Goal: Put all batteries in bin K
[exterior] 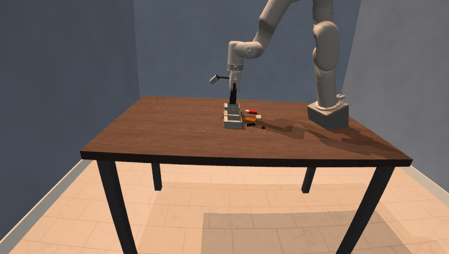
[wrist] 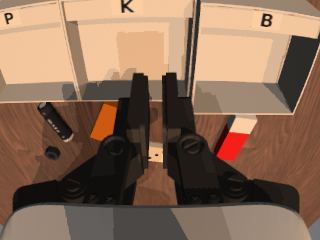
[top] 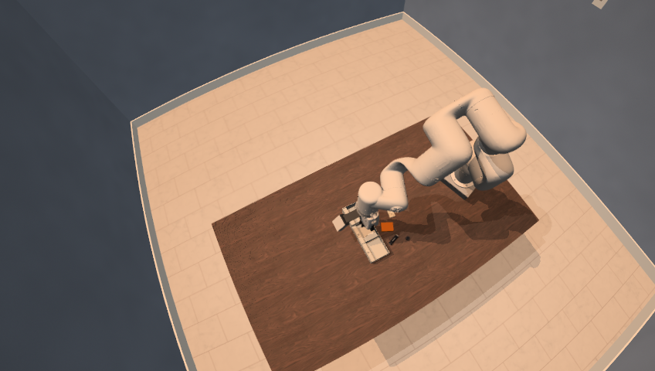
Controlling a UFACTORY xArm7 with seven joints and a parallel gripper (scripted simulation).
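My hand is 70 mm above the bin marked K and 20 mm to the right of it. From my hand the other things lie so: black cylindrical battery 100 mm to the left, 90 mm below, 90 mm behind; orange block 90 mm below, 90 mm behind, 40 mm to the left; red-and-white block 110 mm behind, 90 mm below, 80 mm to the right.
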